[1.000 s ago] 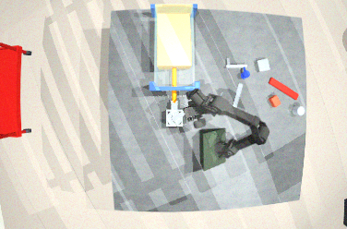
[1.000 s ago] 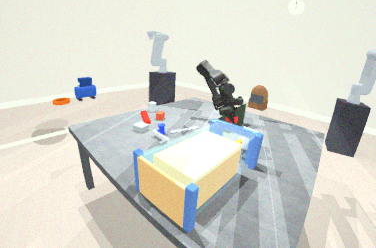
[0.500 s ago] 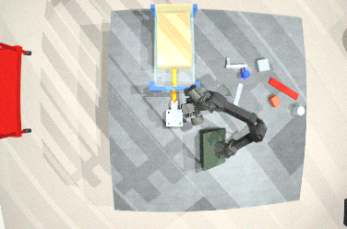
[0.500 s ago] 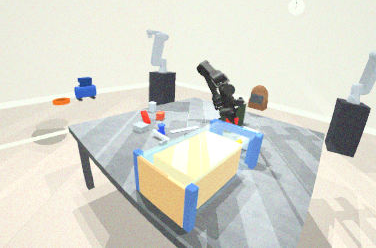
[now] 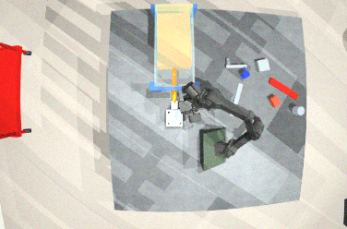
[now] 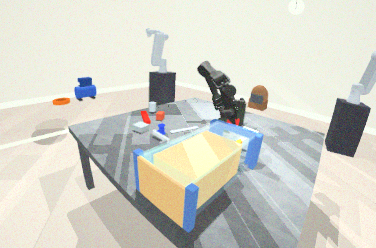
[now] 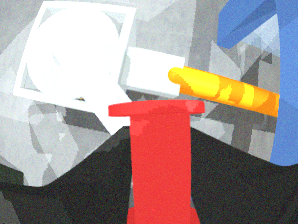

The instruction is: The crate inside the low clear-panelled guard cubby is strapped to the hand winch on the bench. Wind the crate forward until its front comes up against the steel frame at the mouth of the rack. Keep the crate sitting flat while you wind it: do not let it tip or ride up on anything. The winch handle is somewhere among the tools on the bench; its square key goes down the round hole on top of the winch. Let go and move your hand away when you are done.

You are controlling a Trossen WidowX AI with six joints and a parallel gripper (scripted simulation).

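My gripper tip is now 3 cm above the winch handle with red grip, 2 cm past it and 1 cm to the right of it. The rest, counted from my gripper tip: blue frame: 9 cm ahead, 3 cm to the left, 3 cm below; then white winch: 10 cm below, 8 cm behind, 5 cm to the left; then clear-panelled cubby: 33 cm ahead, 2 cm below.
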